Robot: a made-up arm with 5 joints.
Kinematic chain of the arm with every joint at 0, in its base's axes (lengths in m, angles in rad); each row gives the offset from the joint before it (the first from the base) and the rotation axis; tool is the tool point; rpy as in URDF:
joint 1: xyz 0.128 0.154 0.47 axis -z
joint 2: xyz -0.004 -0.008 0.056 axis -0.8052 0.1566 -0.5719
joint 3: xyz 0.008 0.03 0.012 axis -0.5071 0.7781 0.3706
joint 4: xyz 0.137 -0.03 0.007 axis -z
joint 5: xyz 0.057 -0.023 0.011 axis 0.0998 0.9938 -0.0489
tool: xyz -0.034 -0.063 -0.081 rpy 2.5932 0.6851 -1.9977
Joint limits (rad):
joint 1: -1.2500..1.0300
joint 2: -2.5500..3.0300
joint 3: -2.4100..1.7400
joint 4: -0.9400..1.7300
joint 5: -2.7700..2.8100
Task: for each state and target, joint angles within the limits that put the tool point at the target. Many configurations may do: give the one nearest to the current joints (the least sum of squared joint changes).
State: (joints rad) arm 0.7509 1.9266 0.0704 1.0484 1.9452
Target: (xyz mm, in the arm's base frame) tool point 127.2 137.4 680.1
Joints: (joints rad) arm 0.8870 1.0768 -0.6036 0.6919 2.3616
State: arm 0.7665 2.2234 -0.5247 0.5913 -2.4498
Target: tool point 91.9 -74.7 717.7
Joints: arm 0.9474 1.7760 0.1421 0.0243 -2.3442
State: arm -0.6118 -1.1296 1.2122 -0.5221 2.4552
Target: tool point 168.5 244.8 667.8
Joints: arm -0.4522 -1.8924 1.1518 0.1529 1.9916
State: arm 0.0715 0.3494 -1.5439 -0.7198 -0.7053
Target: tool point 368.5 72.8 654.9
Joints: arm -0.1951 0.1647 -0.9283 -0.6830 -1.0525
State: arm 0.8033 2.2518 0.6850 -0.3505 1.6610
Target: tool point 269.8 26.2 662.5
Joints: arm 0.0777 2.0497 0.3599 -0.5955 2.2858
